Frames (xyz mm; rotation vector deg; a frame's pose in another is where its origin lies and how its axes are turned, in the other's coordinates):
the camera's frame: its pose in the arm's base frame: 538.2 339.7 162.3 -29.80 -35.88 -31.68
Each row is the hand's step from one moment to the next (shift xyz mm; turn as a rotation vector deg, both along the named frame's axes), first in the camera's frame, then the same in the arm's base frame.
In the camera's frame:
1: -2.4 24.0 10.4 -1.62 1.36 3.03
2: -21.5 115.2 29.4 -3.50 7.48 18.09
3: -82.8 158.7 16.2 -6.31 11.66 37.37
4: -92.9 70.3 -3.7 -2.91 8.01 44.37
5: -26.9 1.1 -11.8 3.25 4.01 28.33
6: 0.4 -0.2 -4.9 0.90 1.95 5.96
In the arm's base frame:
1: 9.1 24.6 -1.1 -1.46 3.33 0.65
2: 44.9 109.1 -26.1 -4.94 17.45 8.15
3: 35.5 152.6 -88.1 -11.92 32.98 18.50
4: -18.1 78.9 -83.8 -14.66 33.42 26.64
5: -12.9 2.3 -26.3 -6.57 18.90 20.70
6: 2.1 -3.2 -3.1 -0.55 4.72 4.19

